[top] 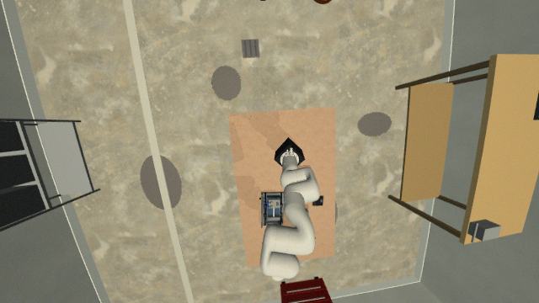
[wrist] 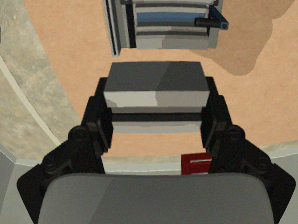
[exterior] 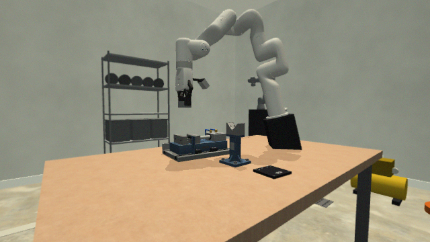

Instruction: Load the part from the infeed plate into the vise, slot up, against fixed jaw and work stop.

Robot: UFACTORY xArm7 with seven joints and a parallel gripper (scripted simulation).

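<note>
The moving jaw is 30 mm behind my hand, 20 mm to the left of it and 170 mm below it. Round my hand: work stop (10 mm ahead, 70 mm to the left, 160 mm below); then cylinder rod (80 mm behind, 30 mm to the left, 170 mm below); then grey block (right at my hand).
</note>
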